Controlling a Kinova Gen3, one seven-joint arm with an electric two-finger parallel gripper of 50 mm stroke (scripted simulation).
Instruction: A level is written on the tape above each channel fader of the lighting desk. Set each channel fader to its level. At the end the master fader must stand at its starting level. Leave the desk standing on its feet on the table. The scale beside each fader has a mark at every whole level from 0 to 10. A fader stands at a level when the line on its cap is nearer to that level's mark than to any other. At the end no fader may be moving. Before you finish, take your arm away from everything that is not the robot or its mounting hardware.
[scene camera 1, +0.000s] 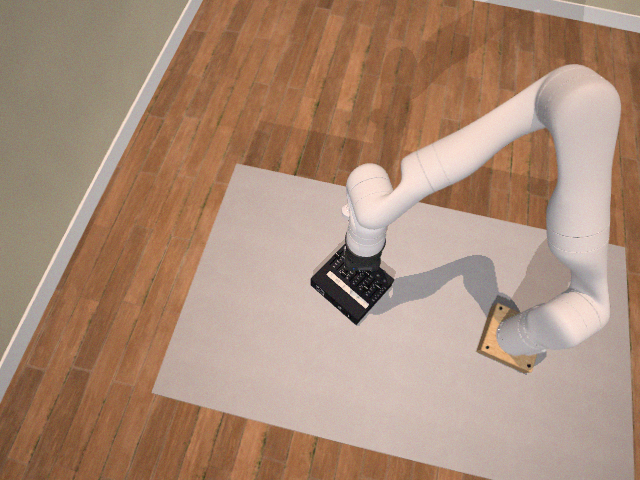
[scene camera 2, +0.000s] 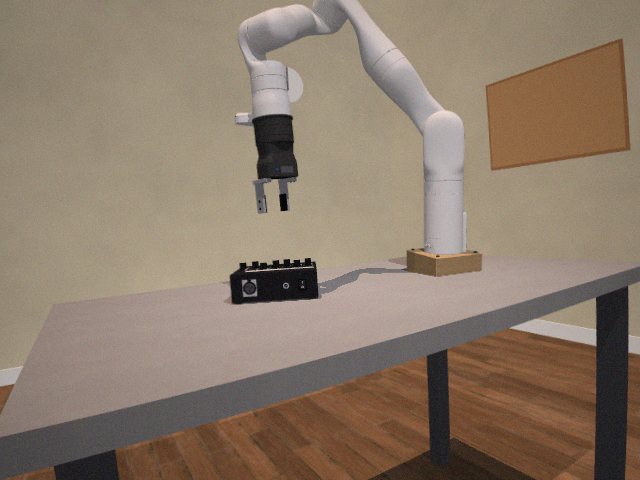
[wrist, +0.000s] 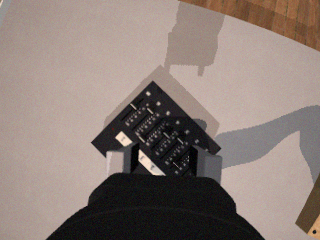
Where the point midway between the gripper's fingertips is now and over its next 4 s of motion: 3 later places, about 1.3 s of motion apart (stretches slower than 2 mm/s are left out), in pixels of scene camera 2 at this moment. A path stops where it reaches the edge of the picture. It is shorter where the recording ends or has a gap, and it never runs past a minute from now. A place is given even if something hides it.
The gripper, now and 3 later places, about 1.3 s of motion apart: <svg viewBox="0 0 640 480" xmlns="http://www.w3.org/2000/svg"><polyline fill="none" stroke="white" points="274,212 271,207 274,223 276,237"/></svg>
